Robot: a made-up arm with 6 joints. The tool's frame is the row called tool. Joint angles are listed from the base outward.
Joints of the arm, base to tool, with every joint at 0 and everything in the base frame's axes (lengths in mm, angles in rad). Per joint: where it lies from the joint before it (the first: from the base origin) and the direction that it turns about. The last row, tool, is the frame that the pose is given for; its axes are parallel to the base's.
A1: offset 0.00 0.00 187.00 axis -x
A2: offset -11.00 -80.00 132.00 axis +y
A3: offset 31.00 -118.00 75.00 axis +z
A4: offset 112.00 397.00 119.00 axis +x
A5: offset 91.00 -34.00 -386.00 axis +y
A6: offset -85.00 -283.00 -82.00 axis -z
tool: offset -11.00 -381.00 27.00
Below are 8 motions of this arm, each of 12 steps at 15 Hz.
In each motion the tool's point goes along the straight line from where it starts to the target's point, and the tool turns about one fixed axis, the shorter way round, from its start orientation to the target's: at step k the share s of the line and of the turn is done. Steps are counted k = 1, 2, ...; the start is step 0. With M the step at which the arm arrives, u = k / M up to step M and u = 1 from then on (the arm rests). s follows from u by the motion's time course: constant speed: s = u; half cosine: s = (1 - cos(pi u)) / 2; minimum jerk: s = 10 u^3 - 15 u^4 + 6 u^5.
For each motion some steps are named. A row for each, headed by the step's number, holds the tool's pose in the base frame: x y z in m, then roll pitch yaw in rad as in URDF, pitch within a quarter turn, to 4 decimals.
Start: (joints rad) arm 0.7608 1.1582 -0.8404 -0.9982 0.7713 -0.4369
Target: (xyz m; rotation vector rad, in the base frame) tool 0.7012 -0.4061 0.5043 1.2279 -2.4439 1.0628
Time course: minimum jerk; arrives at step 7
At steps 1, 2, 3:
1: 0.4144 -0.1486 0.8935 -2.0128 -0.1386 -2.1723
2: 0.4500 -0.1806 0.8451 -2.0780 -0.1765 -2.2057
3: 0.5156 -0.2395 0.7562 -2.1956 -0.2513 -2.2610

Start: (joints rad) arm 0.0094 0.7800 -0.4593 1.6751 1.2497 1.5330
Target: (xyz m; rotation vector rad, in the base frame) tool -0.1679 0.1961 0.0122 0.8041 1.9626 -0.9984
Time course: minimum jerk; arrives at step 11
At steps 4, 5, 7, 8, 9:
4: -0.0087 0.1621 0.0625 -2.4571 0.8958 2.9238
5: -0.0427 0.1694 0.0518 -2.4428 0.9199 2.8960
7: -0.1129 0.1844 0.0296 -2.4155 0.9705 2.8372
8: -0.1403 0.1902 0.0209 -2.4057 0.9905 2.8138
9: -0.1583 0.1940 0.0152 -2.3996 1.0037 2.7982

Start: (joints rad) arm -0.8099 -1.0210 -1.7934 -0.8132 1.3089 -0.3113
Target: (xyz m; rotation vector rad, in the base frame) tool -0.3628 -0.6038 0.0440 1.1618 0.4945 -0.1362
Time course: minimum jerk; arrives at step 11
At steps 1, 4, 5, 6, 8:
1: -0.5462 -0.2038 0.0113 2.7712 0.7810 0.8486
4: -0.5000 -0.3045 0.0196 2.3267 0.7881 0.6110
5: -0.4707 -0.3683 0.0248 2.0532 0.7547 0.4696
6: -0.4394 -0.4366 0.0303 1.7824 0.6912 0.3431
8: -0.3866 -0.5519 0.0398 1.3839 0.5376 0.2015

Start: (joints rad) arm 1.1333 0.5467 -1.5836 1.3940 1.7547 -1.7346
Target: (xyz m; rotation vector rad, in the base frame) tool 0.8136 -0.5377 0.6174 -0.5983 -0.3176 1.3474
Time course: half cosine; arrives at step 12
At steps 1, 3, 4, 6, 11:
1: 0.7765 -0.6377 0.2327 0.3955 -0.3913 0.9669
3: 0.7814 -0.6245 0.2833 0.2440 -0.3506 1.0499
4: 0.7853 -0.6140 0.3239 0.1273 -0.3100 1.1102
6: 0.7947 -0.5885 0.4217 -0.1372 -0.1878 1.2302
11: 0.8130 -0.5394 0.6107 -0.5988 0.1110 1.3555

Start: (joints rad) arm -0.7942 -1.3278 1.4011 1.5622 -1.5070 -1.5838
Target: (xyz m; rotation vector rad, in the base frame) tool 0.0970 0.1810 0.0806 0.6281 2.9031 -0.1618
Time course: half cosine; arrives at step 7
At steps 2, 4, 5, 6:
2: 0.0328 0.2919 0.0925 -2.5774 -0.0681 -3.0765
4: 0.0663 0.2341 0.0863 -2.8175 0.0943 2.9710
5: 0.0821 0.2067 0.0834 -2.9444 0.1494 2.8460
6: 0.0931 0.1878 0.0813 -3.0364 0.1779 2.7552

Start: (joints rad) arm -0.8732 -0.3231 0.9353 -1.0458 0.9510 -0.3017
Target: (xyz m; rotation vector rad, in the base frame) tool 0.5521 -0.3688 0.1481 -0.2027 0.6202 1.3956
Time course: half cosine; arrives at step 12
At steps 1, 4, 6, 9, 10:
1: 0.1831 -0.7646 0.4983 -0.3631 0.1488 0.4031
4: 0.2706 -0.6708 0.4153 -0.2707 0.2953 0.6258
6: 0.3644 -0.5701 0.3263 -0.1298 0.4244 0.8928
9: 0.4971 -0.4278 0.2003 0.1375 0.5323 1.3246
10: 0.5270 -0.3958 0.1720 0.2050 0.5415 1.4280

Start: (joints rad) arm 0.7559 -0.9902 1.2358 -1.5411 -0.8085 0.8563
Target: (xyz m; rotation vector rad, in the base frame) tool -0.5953 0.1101 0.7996 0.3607 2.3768 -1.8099
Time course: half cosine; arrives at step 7
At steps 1, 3, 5, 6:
1: -0.4517 0.3081 0.9834 -1.8032 0.2585 2.5616
3: -0.5030 0.2374 0.9178 -1.8209 0.2530 2.7284
5: -0.5669 0.1493 0.8360 -1.8439 0.2502 2.9362
6: -0.5878 0.1204 0.8092 -1.8515 0.2503 3.0044

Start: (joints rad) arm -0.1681 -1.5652 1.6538 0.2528 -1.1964 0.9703
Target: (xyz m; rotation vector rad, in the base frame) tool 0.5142 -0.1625 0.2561 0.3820 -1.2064 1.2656
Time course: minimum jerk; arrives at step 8
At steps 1, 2, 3, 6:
1: 0.6814 -0.1099 0.2340 -1.5082 -1.2402 2.7188
2: 0.6666 -0.1145 0.2360 -1.4054 -1.2318 2.6077
3: 0.6374 -0.1237 0.2398 -1.2228 -1.2052 2.4088
6: 0.5318 -0.1570 0.2538 -0.8016 -1.0352 1.9273

